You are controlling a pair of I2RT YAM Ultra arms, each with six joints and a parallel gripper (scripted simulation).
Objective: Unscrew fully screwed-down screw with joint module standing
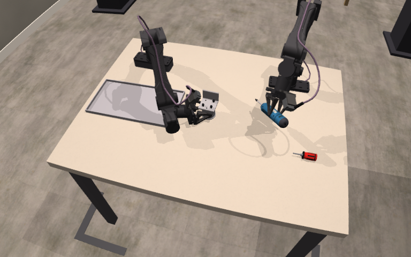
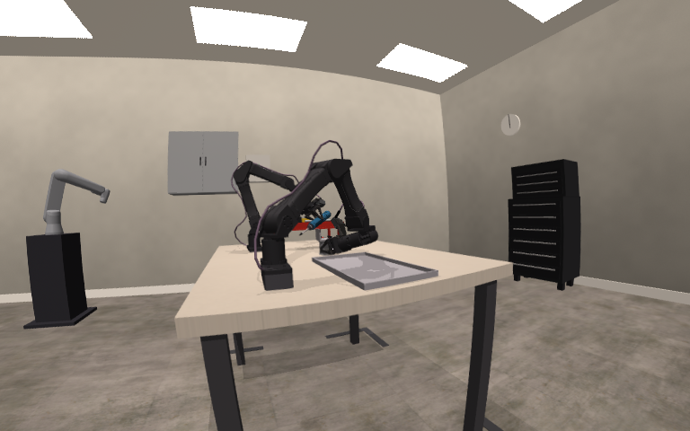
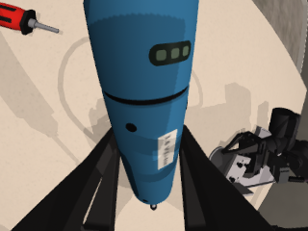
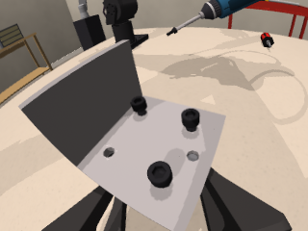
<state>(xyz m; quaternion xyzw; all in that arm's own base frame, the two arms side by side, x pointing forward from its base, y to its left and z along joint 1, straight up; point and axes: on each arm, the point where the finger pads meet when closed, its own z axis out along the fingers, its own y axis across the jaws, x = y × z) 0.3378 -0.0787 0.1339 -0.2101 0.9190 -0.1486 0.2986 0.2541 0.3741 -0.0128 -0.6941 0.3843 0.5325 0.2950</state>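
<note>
My right gripper is now 5 cm below the grey L-shaped bracket. From my right hand the other things lie so: shallow grey tray 35 cm to the right, 2 cm below; small red-handled screwdriver 43 cm to the left, 14 cm ahead, 1 cm below.
</note>
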